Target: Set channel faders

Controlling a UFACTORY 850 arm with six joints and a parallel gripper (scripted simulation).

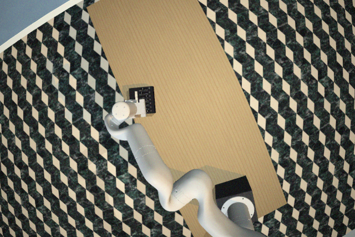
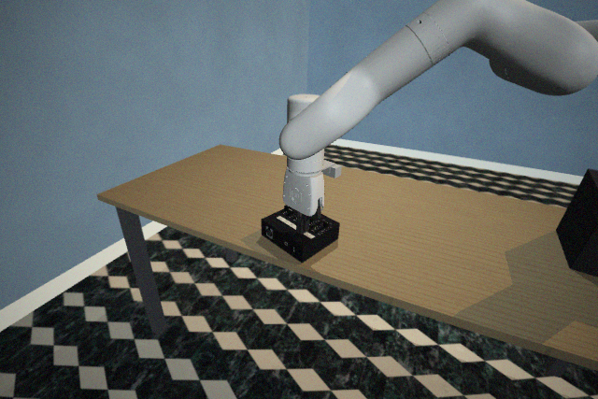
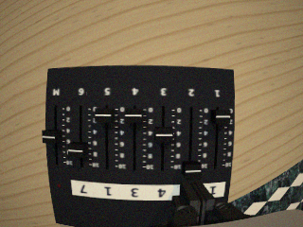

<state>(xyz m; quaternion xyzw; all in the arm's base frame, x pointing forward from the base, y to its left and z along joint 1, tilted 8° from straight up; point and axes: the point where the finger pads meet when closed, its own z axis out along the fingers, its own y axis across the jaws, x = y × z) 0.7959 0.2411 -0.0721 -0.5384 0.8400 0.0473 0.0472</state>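
Right now my hand is 90 mm to the left of the master fader, 80 mm short of it and 10 mm above it.
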